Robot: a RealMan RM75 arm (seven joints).
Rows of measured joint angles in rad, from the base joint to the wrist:
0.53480, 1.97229, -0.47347, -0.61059, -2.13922, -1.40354, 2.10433
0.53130, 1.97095, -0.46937, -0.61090, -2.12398, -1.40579, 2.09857
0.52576, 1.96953, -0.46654, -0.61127, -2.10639, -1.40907, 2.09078
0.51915, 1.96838, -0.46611, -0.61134, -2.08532, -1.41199, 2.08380
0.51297, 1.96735, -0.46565, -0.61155, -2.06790, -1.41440, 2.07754
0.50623, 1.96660, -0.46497, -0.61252, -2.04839, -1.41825, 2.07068
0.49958, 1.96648, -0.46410, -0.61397, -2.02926, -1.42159, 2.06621
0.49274, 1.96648, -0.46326, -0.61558, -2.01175, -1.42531, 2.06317
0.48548, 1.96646, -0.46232, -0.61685, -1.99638, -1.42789, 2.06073
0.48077, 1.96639, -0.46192, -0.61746, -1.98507, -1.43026, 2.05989
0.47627, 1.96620, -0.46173, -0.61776, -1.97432, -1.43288, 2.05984
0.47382, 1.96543, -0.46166, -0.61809, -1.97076, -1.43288, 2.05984
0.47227, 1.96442, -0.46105, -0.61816, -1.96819, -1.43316, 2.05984
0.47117, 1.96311, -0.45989, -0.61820, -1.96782, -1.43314, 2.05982
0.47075, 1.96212, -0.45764, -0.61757, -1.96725, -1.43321, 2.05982
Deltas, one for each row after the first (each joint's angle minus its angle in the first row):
-0.00350, -0.00134, 0.00410, -0.00031, 0.01524, -0.00225, -0.00576
-0.00904, -0.00276, 0.00693, -0.00068, 0.03283, -0.00553, -0.01355
-0.01565, -0.00391, 0.00736, -0.00075, 0.05390, -0.00845, -0.02053
-0.02183, -0.00494, 0.00782, -0.00096, 0.07132, -0.01086, -0.02679
-0.02857, -0.00569, 0.00850, -0.00193, 0.09083, -0.01471, -0.03365
-0.03522, -0.00581, 0.00937, -0.00338, 0.10996, -0.01805, -0.03812
-0.04206, -0.00581, 0.01021, -0.00499, 0.12747, -0.02177, -0.04116
-0.04932, -0.00583, 0.01115, -0.00626, 0.14284, -0.02435, -0.04360
-0.05403, -0.00590, 0.01155, -0.00687, 0.15415, -0.02672, -0.04444
-0.05853, -0.00609, 0.01174, -0.00717, 0.16490, -0.02934, -0.04449
-0.06098, -0.00686, 0.01181, -0.00750, 0.16846, -0.02934, -0.04449
-0.06253, -0.00787, 0.01242, -0.00757, 0.17103, -0.02962, -0.04449
-0.06363, -0.00918, 0.01358, -0.00761, 0.17140, -0.02960, -0.04451
-0.06405, -0.01017, 0.01583, -0.00698, 0.17197, -0.02967, -0.04451

